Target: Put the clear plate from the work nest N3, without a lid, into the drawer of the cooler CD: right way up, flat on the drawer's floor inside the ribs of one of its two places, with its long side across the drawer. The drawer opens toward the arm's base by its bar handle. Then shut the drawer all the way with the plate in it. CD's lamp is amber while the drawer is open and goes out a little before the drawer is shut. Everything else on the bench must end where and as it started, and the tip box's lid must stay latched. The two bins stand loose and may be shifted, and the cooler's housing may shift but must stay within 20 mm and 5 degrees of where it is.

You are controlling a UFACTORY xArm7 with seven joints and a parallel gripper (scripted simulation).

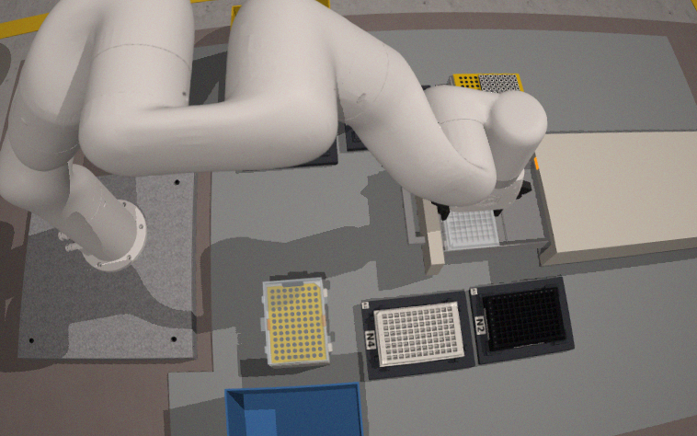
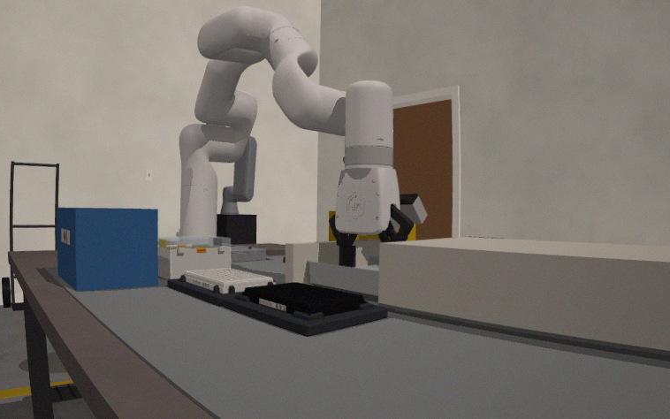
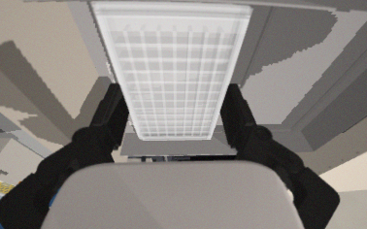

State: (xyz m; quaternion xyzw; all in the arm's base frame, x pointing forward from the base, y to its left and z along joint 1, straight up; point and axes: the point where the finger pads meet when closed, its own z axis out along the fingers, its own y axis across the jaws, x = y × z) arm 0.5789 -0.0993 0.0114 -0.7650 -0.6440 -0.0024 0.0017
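My gripper is now 1 cm above the clear plate. The rest, counted from my hand: black plate 4 cm ahead, 19 cm to the right, 2 cm below; yellow rack 9 cm ahead, 17 cm to the left, 2 cm above; drawer 3 cm ahead, 1 cm to the right, 1 cm below.
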